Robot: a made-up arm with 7 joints. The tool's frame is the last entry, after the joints. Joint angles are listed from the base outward. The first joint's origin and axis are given. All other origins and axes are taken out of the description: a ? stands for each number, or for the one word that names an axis. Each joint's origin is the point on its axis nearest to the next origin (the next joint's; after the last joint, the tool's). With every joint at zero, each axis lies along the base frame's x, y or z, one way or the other. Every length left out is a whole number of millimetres.
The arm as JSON. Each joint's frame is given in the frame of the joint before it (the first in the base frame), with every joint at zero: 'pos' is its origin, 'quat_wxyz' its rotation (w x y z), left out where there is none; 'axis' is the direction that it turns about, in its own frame. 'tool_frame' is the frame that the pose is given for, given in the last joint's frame.
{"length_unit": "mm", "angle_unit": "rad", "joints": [
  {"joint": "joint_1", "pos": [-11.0, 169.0, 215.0], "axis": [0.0, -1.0, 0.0]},
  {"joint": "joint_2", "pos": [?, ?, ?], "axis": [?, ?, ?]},
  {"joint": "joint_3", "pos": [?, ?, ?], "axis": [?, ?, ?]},
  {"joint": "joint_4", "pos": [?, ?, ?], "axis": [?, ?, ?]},
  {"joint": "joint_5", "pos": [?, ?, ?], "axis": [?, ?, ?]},
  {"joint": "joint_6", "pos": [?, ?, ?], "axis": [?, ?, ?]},
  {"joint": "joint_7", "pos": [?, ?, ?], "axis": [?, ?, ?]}
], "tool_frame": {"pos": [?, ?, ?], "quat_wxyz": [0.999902, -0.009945, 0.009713, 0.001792]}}
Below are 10 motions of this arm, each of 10 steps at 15 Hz.
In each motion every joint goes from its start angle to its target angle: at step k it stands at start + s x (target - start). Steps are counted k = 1, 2, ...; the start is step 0. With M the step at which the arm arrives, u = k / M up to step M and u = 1 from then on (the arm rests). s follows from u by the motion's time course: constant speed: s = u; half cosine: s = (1 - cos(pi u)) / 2; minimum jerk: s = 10 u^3 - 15 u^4 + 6 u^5.
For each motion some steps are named. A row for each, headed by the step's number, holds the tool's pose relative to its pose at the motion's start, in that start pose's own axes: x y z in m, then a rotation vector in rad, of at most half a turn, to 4 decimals.
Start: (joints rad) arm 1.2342 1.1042 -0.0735 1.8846 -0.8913 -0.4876 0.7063
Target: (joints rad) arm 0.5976 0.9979 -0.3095 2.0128 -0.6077 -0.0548 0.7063
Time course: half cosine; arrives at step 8
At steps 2, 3, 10:
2: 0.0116 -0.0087 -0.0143 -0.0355 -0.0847 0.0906
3: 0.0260 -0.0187 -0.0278 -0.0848 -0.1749 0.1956
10: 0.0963 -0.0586 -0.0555 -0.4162 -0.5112 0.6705

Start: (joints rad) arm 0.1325 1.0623 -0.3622 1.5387 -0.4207 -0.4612 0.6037
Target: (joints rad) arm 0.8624 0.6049 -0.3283 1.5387 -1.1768 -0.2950 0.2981
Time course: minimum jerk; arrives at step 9
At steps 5, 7, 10:
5: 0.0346 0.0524 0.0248 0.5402 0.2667 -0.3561
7: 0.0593 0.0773 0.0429 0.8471 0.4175 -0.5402
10: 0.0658 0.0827 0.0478 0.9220 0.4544 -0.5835

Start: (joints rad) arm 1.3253 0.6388 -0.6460 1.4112 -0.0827 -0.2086 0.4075
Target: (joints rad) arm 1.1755 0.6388 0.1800 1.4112 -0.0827 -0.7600 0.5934
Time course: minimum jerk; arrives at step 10
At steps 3, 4, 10:
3: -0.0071 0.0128 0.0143 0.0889 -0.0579 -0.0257
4: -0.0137 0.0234 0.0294 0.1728 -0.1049 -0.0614
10: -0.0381 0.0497 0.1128 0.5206 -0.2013 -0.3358

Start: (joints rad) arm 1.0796 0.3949 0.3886 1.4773 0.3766 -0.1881 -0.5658
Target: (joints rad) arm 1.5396 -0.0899 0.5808 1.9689 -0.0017 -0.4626 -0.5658
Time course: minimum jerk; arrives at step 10
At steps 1, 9, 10:
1: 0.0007 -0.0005 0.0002 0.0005 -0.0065 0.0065
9: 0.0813 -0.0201 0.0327 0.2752 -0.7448 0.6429
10: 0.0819 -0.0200 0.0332 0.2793 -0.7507 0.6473

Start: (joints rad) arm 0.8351 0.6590 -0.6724 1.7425 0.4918 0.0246 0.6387
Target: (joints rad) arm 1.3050 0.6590 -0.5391 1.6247 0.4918 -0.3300 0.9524
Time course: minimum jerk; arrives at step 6
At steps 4, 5, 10:
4: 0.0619 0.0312 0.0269 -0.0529 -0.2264 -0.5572
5: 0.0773 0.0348 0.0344 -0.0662 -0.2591 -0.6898
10: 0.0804 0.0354 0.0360 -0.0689 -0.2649 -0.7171

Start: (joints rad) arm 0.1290 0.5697 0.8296 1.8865 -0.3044 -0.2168 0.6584
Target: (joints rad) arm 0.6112 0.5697 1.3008 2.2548 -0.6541 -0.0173 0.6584
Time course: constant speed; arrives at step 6
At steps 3, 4, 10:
3: 0.0393 0.0278 0.0484 0.4570 0.1292 -0.1968
4: 0.0515 0.0289 0.0659 0.6172 0.1916 -0.2420
10: 0.0741 0.0205 0.0979 0.9444 0.3428 -0.2974

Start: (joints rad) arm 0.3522 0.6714 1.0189 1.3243 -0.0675 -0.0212 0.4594
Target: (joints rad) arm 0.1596 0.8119 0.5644 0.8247 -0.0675 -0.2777 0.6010
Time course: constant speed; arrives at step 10
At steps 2, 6, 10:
2: -0.0136 -0.0082 -0.0129 -0.1350 0.0635 -0.0453
6: -0.0451 -0.0240 -0.0281 -0.3969 0.2103 -0.1385
10: -0.0794 -0.0338 -0.0289 -0.6457 0.3825 -0.2343

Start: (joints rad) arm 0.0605 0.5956 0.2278 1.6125 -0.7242 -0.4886 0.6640
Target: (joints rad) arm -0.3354 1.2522 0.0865 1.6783 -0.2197 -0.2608 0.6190
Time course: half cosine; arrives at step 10
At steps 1, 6, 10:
1: -0.0001 0.0004 0.0004 -0.0090 0.0009 0.0006
6: 0.0036 0.0104 -0.0004 -0.2794 0.0168 0.0303
10: 0.0101 0.0131 -0.0097 -0.4557 0.0313 0.0575

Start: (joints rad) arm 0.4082 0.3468 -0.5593 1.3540 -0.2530 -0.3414 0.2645
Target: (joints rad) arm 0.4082 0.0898 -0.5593 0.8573 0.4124 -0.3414 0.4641
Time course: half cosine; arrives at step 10
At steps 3, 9, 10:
3: -0.0161 -0.0104 -0.0041 -0.0082 0.0141 0.1914
9: -0.0636 -0.0670 -0.0147 0.0129 0.0378 0.8856
10: -0.0647 -0.0692 -0.0149 0.0152 0.0381 0.9069

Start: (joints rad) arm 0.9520 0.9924 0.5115 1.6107 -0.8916 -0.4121 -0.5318
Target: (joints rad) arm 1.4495 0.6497 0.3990 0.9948 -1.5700 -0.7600 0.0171
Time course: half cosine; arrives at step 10
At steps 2, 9, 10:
2: -0.0069 -0.0057 0.0054 -0.0831 0.0134 -0.0217
9: -0.0233 -0.0812 0.0402 -0.9252 -0.0465 0.0649
10: -0.0226 -0.0837 0.0403 -0.9484 -0.0561 0.0718

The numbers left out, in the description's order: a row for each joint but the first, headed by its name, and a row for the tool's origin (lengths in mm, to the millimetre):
joint_2: xyz 16.0 0.0 21.0, axis 1.0 0.0 0.0
joint_3: xyz 0.0 15.0 -155.0, axis 0.0 0.0 1.0
joint_4: xyz -10.0 24.0 0.0, axis 0.0 -1.0 0.0
joint_5: xyz 15.0 0.0 -196.0, axis 0.0 0.0 1.0
joint_6: xyz 23.0 20.0 0.0, axis 0.0 1.0 0.0
joint_7: xyz -10.0 0.0 19.0, axis -1.0 0.0 0.0
tool: xyz 0.0 -2.0 7.0

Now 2 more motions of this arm.
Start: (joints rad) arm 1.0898 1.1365 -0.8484 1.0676 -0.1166 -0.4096 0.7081
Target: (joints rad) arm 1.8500 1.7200 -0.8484 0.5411 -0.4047 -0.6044 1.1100
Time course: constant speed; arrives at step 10
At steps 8, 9, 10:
8: -0.0549 -0.0527 0.2208 0.1206 0.6834 0.2878
9: -0.0558 -0.0762 0.2436 0.1350 0.7319 0.3747
10: -0.0555 -0.1031 0.2633 0.1491 0.7678 0.4699

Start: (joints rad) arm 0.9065 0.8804 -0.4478 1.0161 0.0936 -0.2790 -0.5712
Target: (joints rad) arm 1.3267 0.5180 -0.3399 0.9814 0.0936 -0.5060 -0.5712
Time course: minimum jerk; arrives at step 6
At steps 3, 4, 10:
3: 0.0324 -0.0064 -0.0216 0.1508 -0.1882 0.2990
4: 0.0556 -0.0077 -0.0337 0.2328 -0.3080 0.4679
10: 0.0743 -0.0072 -0.0417 0.2890 -0.3989 0.5881

